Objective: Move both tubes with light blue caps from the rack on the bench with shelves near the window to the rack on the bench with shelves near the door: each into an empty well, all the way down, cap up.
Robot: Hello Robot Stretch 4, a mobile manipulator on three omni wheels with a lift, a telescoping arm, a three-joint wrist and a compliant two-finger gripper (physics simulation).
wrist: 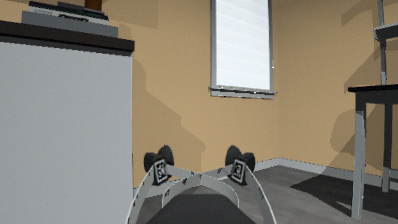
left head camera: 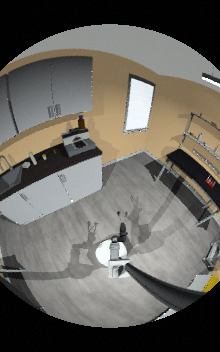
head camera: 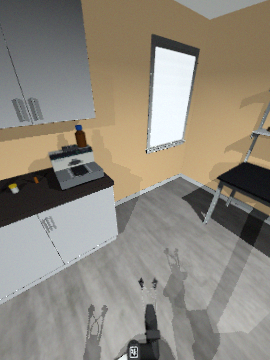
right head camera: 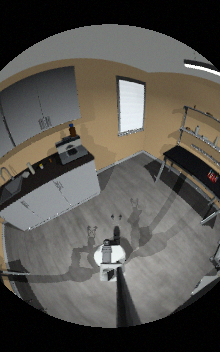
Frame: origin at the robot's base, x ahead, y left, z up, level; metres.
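Seen in the pictures: gripper, fingertip midpoint: (wrist: 199, 158) (left head camera: 121, 210) (head camera: 147, 277) (right head camera: 115, 213).
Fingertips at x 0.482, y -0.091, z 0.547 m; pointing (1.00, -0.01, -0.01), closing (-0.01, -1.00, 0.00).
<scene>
Offsets run from my fingertips to a thing's top centre. "spot": to the spot under its first point.
The black-topped bench with shelves near the window (head camera: 247, 181) (left head camera: 182, 163) (right head camera: 181, 157) (wrist: 375, 90) stands at the right. A small red rack (left head camera: 210, 181) (right head camera: 212, 175) is on its top in the left and right head views. Its tubes and their cap colours are too small to tell. The rack and bench near the door do not show. My gripper (head camera: 148, 283) (left head camera: 122, 215) (right head camera: 116, 217) (wrist: 199, 158) is open and empty, its fingers spread. It points toward the window wall, over the floor between the counter and the bench, well away from the rack.
A white counter with a dark top (head camera: 82, 220) (left head camera: 75, 182) (right head camera: 75, 182) (wrist: 65, 120) stands at the left, with a grey device {spot: 0.592 m ahead, 0.512 m left, 0.431 m up} (head camera: 80, 172) (left head camera: 79, 145) and a brown bottle {spot: 0.805 m ahead, 0.532 m left, 0.664 m up} (head camera: 80, 136) (left head camera: 81, 122) at its right end. A window (head camera: 172, 97) (wrist: 242, 45) is ahead.
</scene>
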